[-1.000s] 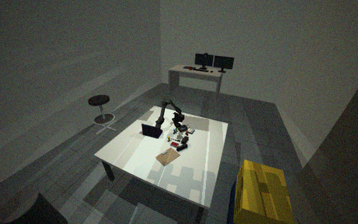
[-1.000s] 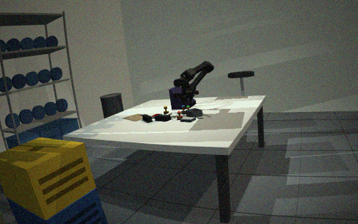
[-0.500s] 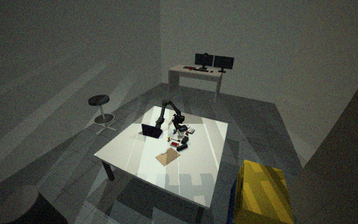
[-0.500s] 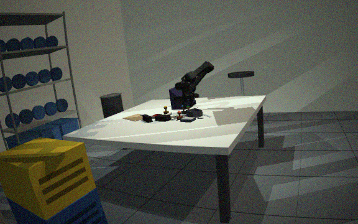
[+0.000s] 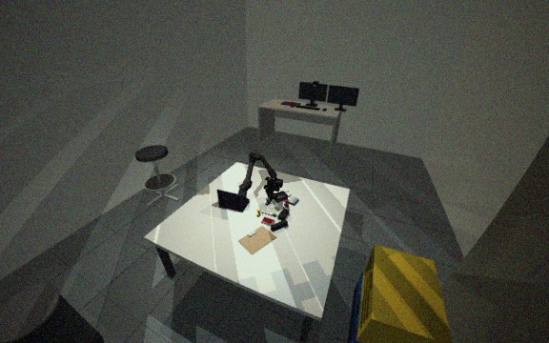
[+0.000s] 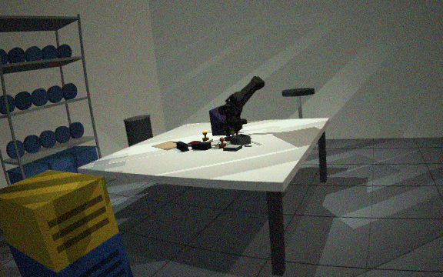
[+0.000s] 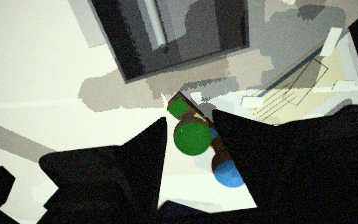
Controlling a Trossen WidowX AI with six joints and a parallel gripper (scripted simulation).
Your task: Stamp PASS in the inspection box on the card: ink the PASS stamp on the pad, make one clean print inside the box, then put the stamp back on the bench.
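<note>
Right now the blue-knobbed stamp is 4 cm to the right of my gripper tip and 1 cm behind it. Round my gripper tip: pale card (9 cm to the right, 9 cm ahead, 3 cm below); then dark tray (8 cm to the left, 7 cm ahead, 1 cm below); then green stamp (right at my gripper tip).
</note>
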